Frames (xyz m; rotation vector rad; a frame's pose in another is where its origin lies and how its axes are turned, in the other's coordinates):
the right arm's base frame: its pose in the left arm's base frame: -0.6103 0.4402 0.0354 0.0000 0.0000 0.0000
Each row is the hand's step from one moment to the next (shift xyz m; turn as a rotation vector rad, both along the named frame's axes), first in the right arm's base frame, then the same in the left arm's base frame.
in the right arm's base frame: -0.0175 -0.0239 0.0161 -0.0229 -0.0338 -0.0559
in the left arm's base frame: -0.0175 -0.0239 0.0161 -0.0229 -0.0338 -0.0559
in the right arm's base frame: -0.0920 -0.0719 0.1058 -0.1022 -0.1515 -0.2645
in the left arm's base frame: -0.0920 -0.0719 0.1058 -0.1022 -0.1515 -0.2645
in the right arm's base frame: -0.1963 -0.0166 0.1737 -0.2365 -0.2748 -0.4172
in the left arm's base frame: -0.1963 -0.0166 0.1737 -0.2365 -0.2748 -0.4172
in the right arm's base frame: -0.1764 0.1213 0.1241 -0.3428 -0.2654 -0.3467
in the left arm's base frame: -0.1764 0.1213 0.1241 -0.3428 -0.2654 -0.3467
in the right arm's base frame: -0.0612 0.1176 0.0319 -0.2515 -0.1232 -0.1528
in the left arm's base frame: -0.0612 0.1176 0.0319 -0.2515 -0.1232 -0.1528
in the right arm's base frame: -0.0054 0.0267 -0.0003 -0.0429 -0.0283 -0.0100
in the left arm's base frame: -0.0054 0.0267 -0.0003 -0.0429 -0.0283 -0.0100
